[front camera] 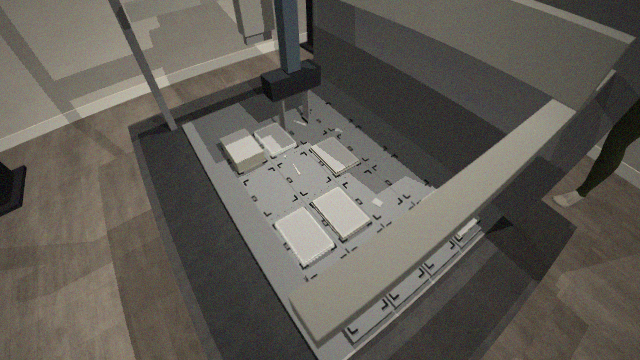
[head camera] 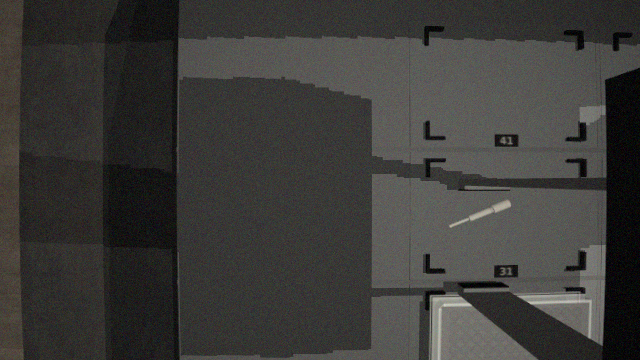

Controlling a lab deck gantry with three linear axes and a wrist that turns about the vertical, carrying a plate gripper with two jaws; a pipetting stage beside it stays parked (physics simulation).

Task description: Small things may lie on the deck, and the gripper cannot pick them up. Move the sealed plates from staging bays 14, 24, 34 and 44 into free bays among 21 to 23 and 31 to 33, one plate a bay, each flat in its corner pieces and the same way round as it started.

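Places are measured from the robot's base along level axes (x back, y down, z right), in centimetres.
Pixels of known places: gripper, fingertip midpoint: (front camera: 295,125) (head camera: 480,236); robot's base, link origin: (front camera: 222,148).
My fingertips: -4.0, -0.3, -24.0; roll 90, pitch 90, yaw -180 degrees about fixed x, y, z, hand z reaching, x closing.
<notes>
Ahead of a thing's pixels: the offset from my fingertips to its top centre, as dx, dy, dz. "*": to the spot under its first point.
My gripper (front camera: 294,123) (head camera: 485,237) is open and empty above bay 31, with one jaw near the edge of bay 21. A sealed white plate @(-35.2, -1.1, +19.7) (front camera: 305,235) lies in bay 14 and another plate @(-35.2, -1.1, +9.0) (front camera: 342,212) in bay 24, both flat in the front view. A plate @(-18.8, -1.1, -1.7) (front camera: 334,156) lies flat in bay 32. A pale plate @(-2.4, -1.1, +9.0) (front camera: 275,139) (head camera: 465,335) lies in bay 21; a jaw partly covers it in the head view. Bays 34 and 44 hold no plate in the front view.
A tall white block @(-2.4, -3.9, +19.7) (front camera: 243,150) stands beside the bay 21 plate. A pipette tip @(* -0.4, -0.1, -1.7) (front camera: 300,122) (head camera: 481,214) lies in bay 31. Another thin tip @(* -17.2, -0.2, +10.0) (front camera: 297,169) lies in bay 22. A small white piece @(-38.2, +0.2, -0.8) (front camera: 377,202) lies in bay 34. A broad beam (front camera: 430,220) crosses the front.
</notes>
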